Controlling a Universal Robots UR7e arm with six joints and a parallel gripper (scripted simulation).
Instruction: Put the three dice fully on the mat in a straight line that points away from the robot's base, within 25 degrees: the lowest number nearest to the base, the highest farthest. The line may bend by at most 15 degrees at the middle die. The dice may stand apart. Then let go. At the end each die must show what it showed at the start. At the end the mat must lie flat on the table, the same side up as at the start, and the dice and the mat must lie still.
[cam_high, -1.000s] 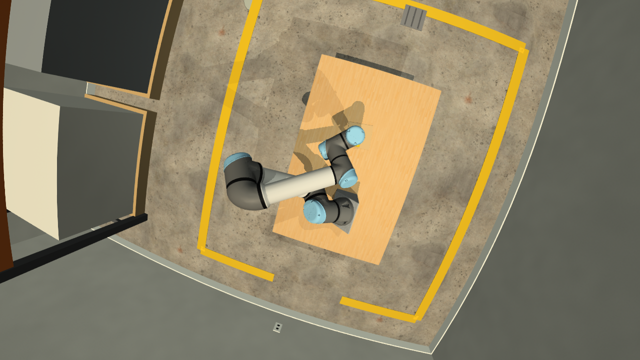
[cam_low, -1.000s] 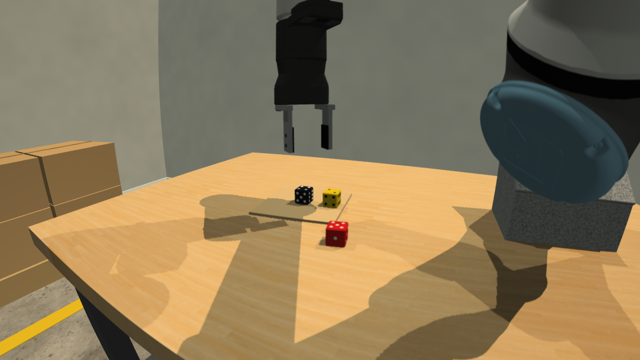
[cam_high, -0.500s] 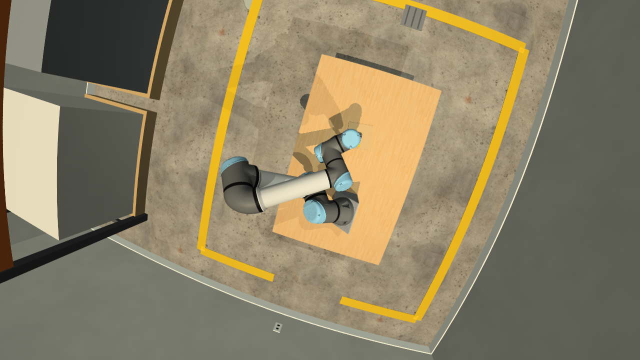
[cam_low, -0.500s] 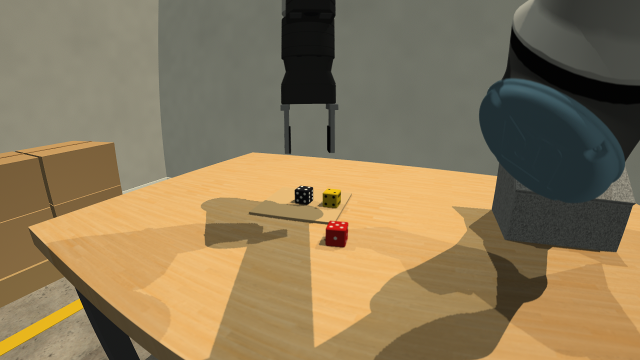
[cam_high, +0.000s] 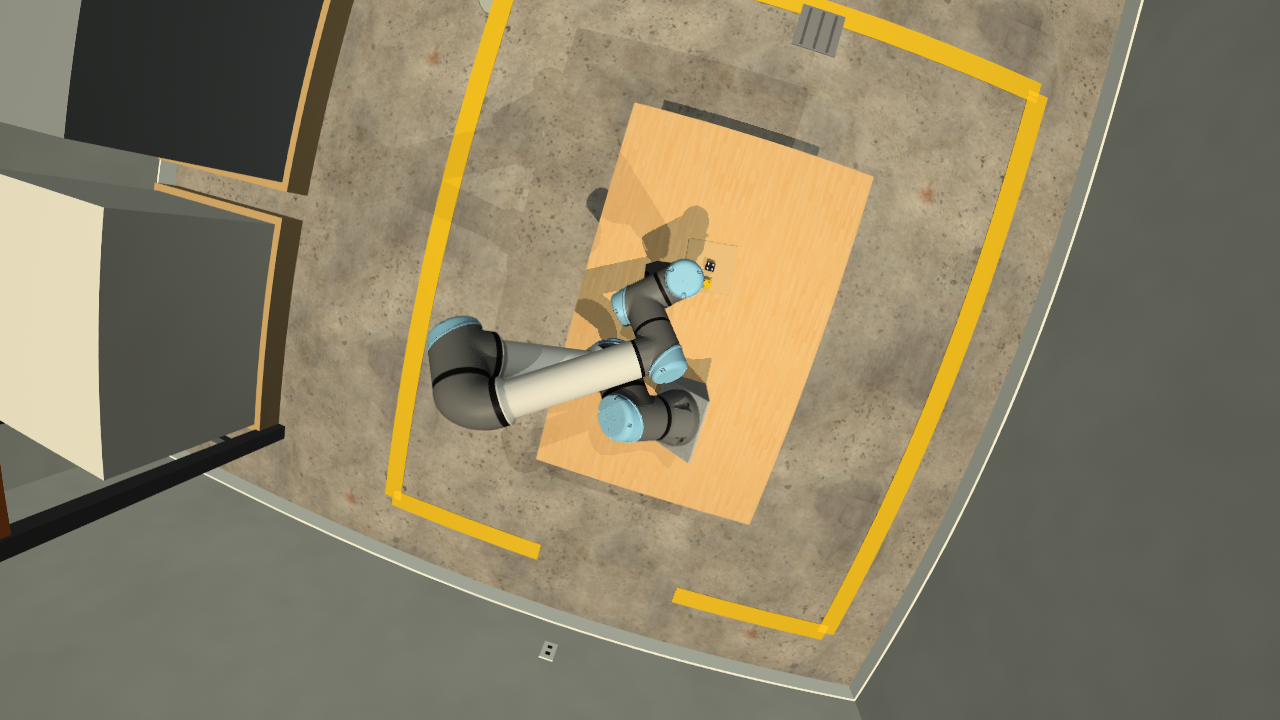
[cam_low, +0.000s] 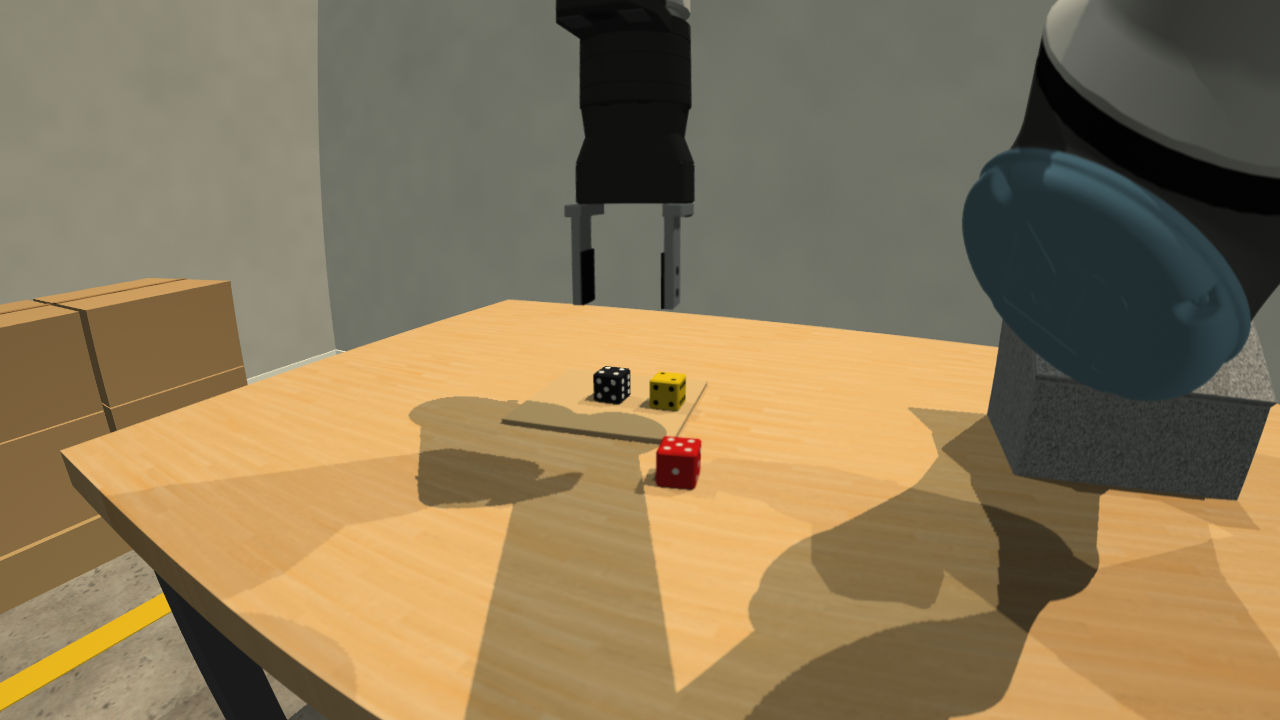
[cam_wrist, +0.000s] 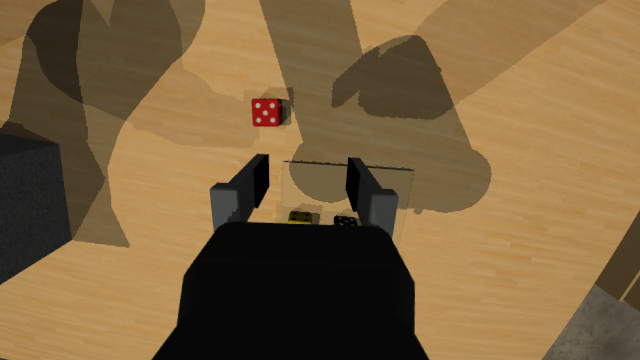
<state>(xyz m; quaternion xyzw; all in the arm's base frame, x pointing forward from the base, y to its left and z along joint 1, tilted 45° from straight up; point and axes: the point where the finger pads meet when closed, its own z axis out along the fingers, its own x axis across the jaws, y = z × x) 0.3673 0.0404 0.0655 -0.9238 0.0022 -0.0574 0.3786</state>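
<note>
The red die is 11 cm below my hand, 4 cm behind it and 3 cm to the left of it. The rest, counted from my hand: tan mat: 12 cm below, 9 cm to the right, 4 cm ahead; then black die: 11 cm below, 9 cm to the right, 4 cm ahead; then yellow die: 11 cm below, 9 cm to the right, 1 cm behind.
</note>
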